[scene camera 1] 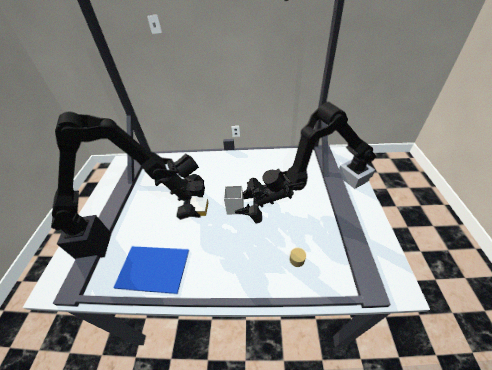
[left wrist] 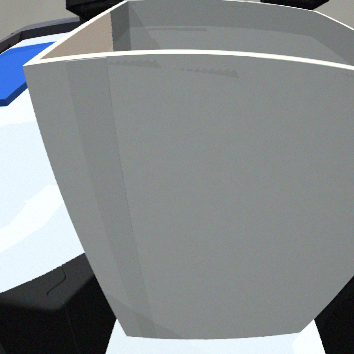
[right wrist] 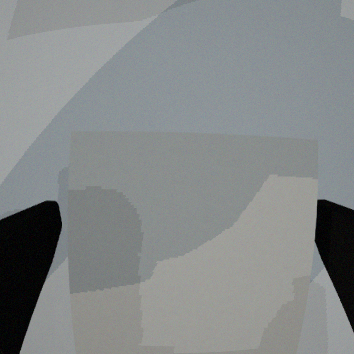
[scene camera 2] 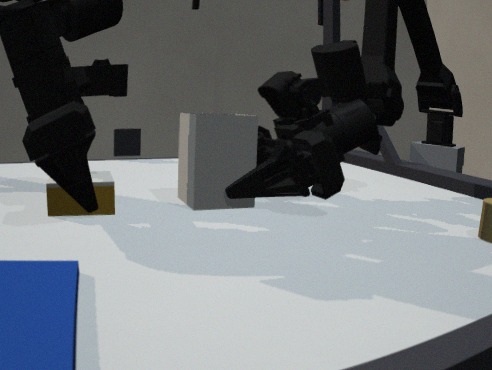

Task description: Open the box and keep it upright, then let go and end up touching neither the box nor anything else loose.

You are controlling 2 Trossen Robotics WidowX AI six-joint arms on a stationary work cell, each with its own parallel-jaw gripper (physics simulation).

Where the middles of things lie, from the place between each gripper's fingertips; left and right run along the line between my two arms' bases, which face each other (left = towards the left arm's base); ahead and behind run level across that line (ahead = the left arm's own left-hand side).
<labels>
I see the blue mat point(scene camera 1: 149, 269) 320 mm to the right of my left hand, 160 mm ahead of it and 10 mm below it.
My right gripper is now 20 cm short of the blue mat, 20 cm to the left of it and 1 cm above it.
</labels>
